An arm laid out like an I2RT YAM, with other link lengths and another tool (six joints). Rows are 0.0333 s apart.
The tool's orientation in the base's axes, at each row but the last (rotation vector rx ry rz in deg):
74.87, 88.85, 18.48
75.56, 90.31, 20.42
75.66, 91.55, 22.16
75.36, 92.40, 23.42
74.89, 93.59, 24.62
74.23, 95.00, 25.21
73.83, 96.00, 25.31
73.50, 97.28, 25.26
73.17, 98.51, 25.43
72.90, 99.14, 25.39
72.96, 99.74, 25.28
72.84, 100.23, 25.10
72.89, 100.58, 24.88
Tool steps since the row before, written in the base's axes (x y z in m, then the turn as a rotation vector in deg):
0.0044, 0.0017, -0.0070, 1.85, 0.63, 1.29
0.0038, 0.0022, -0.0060, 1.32, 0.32, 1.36
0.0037, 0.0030, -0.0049, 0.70, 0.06, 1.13
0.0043, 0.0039, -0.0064, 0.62, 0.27, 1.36
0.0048, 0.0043, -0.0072, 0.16, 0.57, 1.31
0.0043, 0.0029, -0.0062, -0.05, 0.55, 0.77
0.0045, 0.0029, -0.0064, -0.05, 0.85, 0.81
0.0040, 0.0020, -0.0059, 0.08, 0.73, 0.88
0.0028, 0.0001, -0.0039, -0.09, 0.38, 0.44
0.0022, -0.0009, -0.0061, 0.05, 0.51, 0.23
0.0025, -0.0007, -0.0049, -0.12, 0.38, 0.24
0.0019, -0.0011, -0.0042, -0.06, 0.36, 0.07
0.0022, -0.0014, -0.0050, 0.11, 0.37, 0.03
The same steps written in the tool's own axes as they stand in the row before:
0.0057, -0.0020, 0.0059, 0.10, 2.23, 0.71
0.0053, -0.0015, 0.0050, -0.26, 1.87, 0.36
0.0053, -0.0005, 0.0043, -0.43, 1.26, 0.04
0.0067, -0.0010, 0.0054, -0.36, 1.46, -0.20
0.0073, -0.0012, 0.0062, -0.09, 1.28, -0.65
0.0055, -0.0012, 0.0058, 0.14, 0.75, -0.56
0.0055, -0.0012, 0.0062, 0.39, 0.90, -0.65
0.0044, -0.0013, 0.0058, 0.25, 0.98, -0.55
0.0017, -0.0012, 0.0043, 0.14, 0.42, -0.39
0.0019, -0.0035, 0.0052, 0.35, 0.40, -0.19
0.0015, -0.0024, 0.0048, 0.24, 0.26, -0.31
0.0008, -0.0024, 0.0040, 0.29, 0.16, -0.16
0.0009, -0.0029, 0.0048, 0.31, 0.24, 0.00

